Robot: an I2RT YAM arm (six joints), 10 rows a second.
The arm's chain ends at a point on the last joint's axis. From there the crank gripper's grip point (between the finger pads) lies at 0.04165 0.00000 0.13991 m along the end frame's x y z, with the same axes.
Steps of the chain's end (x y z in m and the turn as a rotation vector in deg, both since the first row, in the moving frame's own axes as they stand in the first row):
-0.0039, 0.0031, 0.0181, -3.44, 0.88, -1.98
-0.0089, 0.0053, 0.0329, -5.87, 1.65, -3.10
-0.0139, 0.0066, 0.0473, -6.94, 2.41, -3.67
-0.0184, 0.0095, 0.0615, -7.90, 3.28, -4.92
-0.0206, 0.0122, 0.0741, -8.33, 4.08, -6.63
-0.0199, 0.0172, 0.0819, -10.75, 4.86, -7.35
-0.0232, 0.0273, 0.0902, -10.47, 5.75, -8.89
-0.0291, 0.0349, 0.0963, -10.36, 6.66, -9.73
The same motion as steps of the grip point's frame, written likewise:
-0.0016, 0.0100, 0.0172, -3.44, 0.88, -1.98
-0.0046, 0.0172, 0.0310, -5.87, 1.65, -3.10
-0.0076, 0.0205, 0.0446, -6.94, 2.41, -3.67
-0.0098, 0.0246, 0.0578, -7.90, 3.28, -4.92
-0.0099, 0.0268, 0.0697, -8.33, 4.08, -6.63
-0.0070, 0.0368, 0.0759, -10.75, 4.86, -7.35
-0.0081, 0.0447, 0.0836, -10.47, 5.75, -8.89
-0.0118, 0.0511, 0.0889, -10.36, 6.66, -9.73

